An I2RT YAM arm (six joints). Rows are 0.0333 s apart.
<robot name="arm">
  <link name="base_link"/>
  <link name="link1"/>
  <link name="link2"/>
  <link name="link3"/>
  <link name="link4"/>
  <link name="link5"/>
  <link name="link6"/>
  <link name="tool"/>
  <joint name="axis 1" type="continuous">
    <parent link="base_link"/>
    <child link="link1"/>
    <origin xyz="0 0 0.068" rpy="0 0 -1.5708"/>
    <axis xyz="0 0 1"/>
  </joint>
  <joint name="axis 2" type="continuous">
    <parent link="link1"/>
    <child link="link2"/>
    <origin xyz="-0.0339 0.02 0.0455" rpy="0 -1.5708 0"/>
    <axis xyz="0 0 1"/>
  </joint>
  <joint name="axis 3" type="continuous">
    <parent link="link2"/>
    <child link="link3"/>
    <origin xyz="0 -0.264 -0.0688" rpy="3.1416 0 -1.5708"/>
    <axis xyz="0 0 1"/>
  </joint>
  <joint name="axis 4" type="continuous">
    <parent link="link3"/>
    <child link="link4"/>
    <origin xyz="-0.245 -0.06 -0.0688" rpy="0 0 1.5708"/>
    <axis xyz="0 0 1"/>
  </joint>
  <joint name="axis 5" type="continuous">
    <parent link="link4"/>
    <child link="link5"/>
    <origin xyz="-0.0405 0.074 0.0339" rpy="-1.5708 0 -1.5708"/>
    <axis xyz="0 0 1"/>
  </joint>
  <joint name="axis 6" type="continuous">
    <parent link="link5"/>
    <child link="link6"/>
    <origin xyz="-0.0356 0 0.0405" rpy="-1.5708 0 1.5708"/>
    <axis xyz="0 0 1"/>
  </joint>
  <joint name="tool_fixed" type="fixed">
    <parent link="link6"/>
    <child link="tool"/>
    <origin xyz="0 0 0" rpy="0 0 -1.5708"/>
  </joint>
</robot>
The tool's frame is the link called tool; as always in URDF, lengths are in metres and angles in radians. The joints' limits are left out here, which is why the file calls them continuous.
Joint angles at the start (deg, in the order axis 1, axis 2, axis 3, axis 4, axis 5, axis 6): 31.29 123.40 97.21 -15.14 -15.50 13.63
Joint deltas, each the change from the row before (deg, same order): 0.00 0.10 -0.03 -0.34 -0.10 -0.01; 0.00 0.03 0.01 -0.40 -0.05 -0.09; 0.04 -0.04 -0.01 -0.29 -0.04 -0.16; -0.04 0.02 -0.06 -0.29 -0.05 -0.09; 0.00 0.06 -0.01 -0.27 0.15 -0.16; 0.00 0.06 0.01 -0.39 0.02 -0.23; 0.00 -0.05 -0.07 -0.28 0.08 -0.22; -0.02 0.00 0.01 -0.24 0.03 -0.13; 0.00 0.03 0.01 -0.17 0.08 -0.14; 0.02 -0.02 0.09 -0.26 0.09 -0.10; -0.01 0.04 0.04 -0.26 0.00 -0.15; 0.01 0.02 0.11 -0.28 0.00 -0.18; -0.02 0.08 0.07 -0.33 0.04 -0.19; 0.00 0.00 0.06 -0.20 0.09 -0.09; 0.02 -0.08 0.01 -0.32 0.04 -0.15
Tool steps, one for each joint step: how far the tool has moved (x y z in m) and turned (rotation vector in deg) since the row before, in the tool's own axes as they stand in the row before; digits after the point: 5 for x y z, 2 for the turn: 0.00126 -0.00044 0.00070 0.01 0.46 0.12; 0.00082 -0.00022 0.00017 0.05 0.40 0.02; 0.00050 0.00032 -0.00015 -0.01 0.27 -0.12; 0.00087 -0.00059 0.00017 0.06 0.34 0.04; 0.00079 -0.00040 0.00041 0.22 0.28 -0.07; 0.00092 -0.00033 0.00037 0.11 0.41 -0.11; 0.00067 -0.00015 -0.00018 0.14 0.26 -0.14; 0.00035 -0.00026 -0.00007 0.09 0.20 -0.06; 0.00038 -0.00018 0.00017 0.12 0.16 -0.09; -0.00006 0.00022 -0.00029 0.11 0.13 -0.07; 0.00042 -0.00022 0.00015 0.06 0.24 -0.07; 0.00003 0.00011 -0.00010 0.03 0.18 -0.14; 0.00053 -0.00041 0.00033 0.12 0.31 -0.09; 0.00004 -0.00003 -0.00014 0.12 0.11 -0.05; 0.00024 0.00025 -0.00051 0.07 0.22 -0.10
